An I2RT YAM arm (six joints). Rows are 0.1 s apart.
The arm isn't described. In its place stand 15 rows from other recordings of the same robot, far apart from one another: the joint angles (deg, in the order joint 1, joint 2, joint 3, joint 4, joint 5, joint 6), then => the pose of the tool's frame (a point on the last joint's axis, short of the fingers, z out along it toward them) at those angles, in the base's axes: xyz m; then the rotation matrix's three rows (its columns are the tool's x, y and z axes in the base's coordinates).
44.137, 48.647, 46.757, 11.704, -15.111, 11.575 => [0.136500 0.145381 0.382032], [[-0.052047 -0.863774 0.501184], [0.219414 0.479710 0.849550], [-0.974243 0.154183 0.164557]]
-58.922, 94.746, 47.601, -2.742, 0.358, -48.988 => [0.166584 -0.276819 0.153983], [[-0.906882 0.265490 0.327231], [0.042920 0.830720 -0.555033], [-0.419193 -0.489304 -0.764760]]
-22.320, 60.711, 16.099, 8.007, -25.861, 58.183 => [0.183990 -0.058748 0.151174], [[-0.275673 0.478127 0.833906], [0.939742 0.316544 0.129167], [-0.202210 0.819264 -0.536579]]
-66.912, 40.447, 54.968, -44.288, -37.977, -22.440 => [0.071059 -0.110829 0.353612], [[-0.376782 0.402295 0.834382], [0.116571 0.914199 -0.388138], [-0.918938 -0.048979 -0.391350]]
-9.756, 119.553, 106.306, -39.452, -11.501, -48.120 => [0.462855 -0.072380 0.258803], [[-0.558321 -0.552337 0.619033], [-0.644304 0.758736 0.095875], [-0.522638 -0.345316 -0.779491]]
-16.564, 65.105, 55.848, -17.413, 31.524, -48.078 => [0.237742 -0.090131 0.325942], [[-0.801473 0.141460 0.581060], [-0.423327 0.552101 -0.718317], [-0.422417 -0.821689 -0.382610]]
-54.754, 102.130, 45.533, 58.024, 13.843, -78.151 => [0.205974 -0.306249 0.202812], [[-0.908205 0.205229 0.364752], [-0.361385 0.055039 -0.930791], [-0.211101 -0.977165 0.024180]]
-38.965, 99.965, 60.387, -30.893, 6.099, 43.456 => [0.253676 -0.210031 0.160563], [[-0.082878 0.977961 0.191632], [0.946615 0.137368 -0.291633], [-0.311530 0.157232 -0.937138]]
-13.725, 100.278, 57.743, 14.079, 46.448, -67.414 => [0.357998 -0.113995 0.204900], [[-0.900235 -0.126854 0.416516], [-0.434998 0.303390 -0.847780], [-0.018822 -0.944385 -0.328303]]
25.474, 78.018, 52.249, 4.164, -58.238, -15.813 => [0.256132 0.155555 0.285124], [[-0.063665 -0.995063 0.076139], [-0.189219 0.086946 0.978078], [-0.979869 0.047862 -0.193821]]
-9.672, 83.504, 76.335, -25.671, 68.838, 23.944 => [0.303639 -0.085427 0.357663], [[-0.150496 0.978312 0.142324], [0.174274 0.167962 -0.970267], [-0.973129 -0.121218 -0.195772]]
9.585, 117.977, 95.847, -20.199, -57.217, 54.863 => [0.450919 0.106500 0.247125], [[-0.957063 0.138380 0.254717], [0.287445 0.339408 0.895644], [0.037486 0.930405 -0.364611]]
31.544, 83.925, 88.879, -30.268, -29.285, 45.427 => [0.268656 0.185350 0.412035], [[-0.849234 -0.325130 0.416043], [0.207731 0.518670 0.829355], [-0.485437 0.790741 -0.372933]]
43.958, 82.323, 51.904, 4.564, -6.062, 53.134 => [0.231222 0.228185 0.255119], [[-0.795295 -0.204003 0.570867], [0.338305 0.632057 0.697175], [-0.503047 0.747587 -0.433657]]
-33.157, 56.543, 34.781, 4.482, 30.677, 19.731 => [0.177704 -0.137792 0.267571], [[0.062423 0.910633 0.408475], [0.306051 0.372090 -0.876289], [-0.949967 0.179715 -0.255473]]
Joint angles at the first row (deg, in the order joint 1, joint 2, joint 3, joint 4, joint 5, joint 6):
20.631 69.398 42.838 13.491 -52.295 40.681
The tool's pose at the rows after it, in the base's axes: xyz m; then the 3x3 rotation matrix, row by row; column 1 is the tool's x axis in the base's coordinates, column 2 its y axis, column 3 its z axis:
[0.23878 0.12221 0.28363], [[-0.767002 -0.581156 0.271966], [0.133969 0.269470 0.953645], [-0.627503 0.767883 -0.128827]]
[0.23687 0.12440 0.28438], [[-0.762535 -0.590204 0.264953], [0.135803 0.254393 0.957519], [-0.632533 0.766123 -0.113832]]
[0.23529 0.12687 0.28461], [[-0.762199 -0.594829 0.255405], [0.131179 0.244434 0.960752], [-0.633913 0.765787 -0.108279]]
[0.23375 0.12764 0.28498], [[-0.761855 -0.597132 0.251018], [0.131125 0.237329 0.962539], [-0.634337 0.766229 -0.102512]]
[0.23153 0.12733 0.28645], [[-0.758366 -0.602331 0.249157], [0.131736 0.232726 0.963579], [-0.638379 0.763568 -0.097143]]
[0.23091 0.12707 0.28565], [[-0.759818 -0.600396 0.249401], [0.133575 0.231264 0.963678], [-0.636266 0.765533 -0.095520]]
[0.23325 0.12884 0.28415], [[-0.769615 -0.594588 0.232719], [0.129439 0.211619 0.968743], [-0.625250 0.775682 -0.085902]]
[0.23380 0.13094 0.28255], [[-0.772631 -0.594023 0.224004], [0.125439 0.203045 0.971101], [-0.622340 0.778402 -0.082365]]
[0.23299 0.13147 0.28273], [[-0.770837 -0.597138 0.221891], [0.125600 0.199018 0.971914], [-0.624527 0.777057 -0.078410]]
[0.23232 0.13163 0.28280], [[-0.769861 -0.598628 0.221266], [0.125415 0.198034 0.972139], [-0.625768 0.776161 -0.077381]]
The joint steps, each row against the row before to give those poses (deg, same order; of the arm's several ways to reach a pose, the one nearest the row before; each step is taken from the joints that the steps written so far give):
0.438 0.078 -0.162 1.124 -0.089 0.358
0.588 -0.201 -0.498 1.733 -0.002 0.865
0.621 -0.062 -0.188 0.655 -0.007 0.349
0.277 -0.257 -0.280 0.564 -0.039 0.427
0.120 -0.610 -0.223 0.115 -0.040 0.122
0.000 -0.120 -0.318 0.353 0.001 0.290
0.079 0.994 -0.043 1.765 -0.980 1.358
0.356 0.534 -0.167 1.010 -0.184 0.463
0.175 -0.109 -0.176 0.456 0.021 0.171
0.093 -0.135 -0.109 0.083 0.048 0.004

